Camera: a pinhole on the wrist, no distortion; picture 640 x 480 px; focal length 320.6 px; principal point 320.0 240.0 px. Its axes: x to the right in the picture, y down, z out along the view. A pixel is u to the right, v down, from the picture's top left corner.
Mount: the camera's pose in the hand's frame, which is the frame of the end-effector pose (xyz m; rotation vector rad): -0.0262 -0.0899 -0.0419 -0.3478 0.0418 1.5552
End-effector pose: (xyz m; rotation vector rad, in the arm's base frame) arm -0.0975 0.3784 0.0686 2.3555 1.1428 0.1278
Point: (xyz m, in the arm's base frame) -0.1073 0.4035 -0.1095
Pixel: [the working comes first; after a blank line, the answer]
In the camera's frame: -0.0590 -0.0964 0.1574

200 44
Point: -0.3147 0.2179 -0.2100
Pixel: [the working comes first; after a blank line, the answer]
In the camera's frame: -0.1875 0.1413 0.2780

104 403
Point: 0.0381 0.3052 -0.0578
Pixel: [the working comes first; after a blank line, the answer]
In the camera's frame: 0.1048 -0.1195 0.2356

463 77
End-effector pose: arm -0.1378 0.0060 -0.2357 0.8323 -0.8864 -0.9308
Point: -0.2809 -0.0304 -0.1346
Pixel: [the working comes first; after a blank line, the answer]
In the camera's frame: 0.0664 -0.0832 0.2290

413 124
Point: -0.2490 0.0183 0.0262
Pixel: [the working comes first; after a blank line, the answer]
In the camera's frame: 0.2243 -0.0996 0.2923

566 131
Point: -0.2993 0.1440 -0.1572
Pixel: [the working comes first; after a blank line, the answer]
In the camera's frame: 0.1053 0.0886 0.2440

458 356
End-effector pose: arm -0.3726 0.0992 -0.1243 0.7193 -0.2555 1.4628
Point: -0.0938 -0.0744 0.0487
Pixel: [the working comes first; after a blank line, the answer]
In the camera's frame: -0.1992 -0.0834 0.2995

107 151
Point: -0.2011 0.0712 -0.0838
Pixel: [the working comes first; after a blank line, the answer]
In the camera's frame: -0.0908 -0.0717 0.1036

39 18
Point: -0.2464 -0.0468 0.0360
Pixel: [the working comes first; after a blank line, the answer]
In the camera's frame: -0.0466 -0.0699 0.2721

265 158
